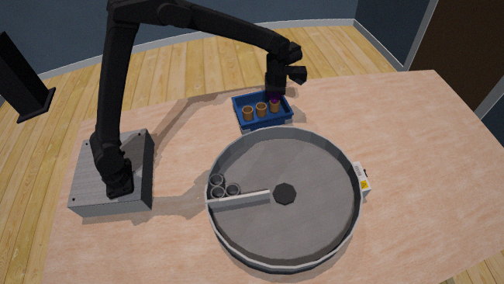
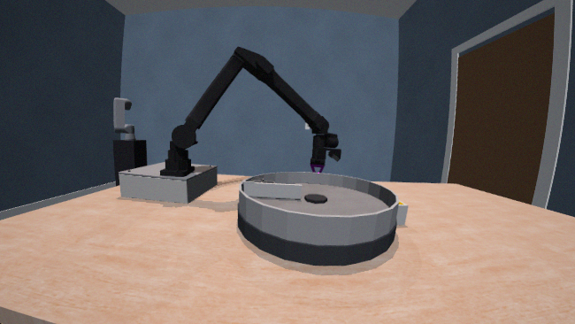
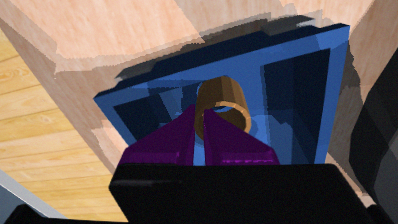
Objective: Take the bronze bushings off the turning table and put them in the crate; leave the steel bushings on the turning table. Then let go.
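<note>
Right now the blue crate is 6 cm behind my hand, 1 cm to the right of it and 2 cm below it. The rest, counted from my hand: turning table 13 cm behind, 36 cm to the right, 1 cm above.
</note>
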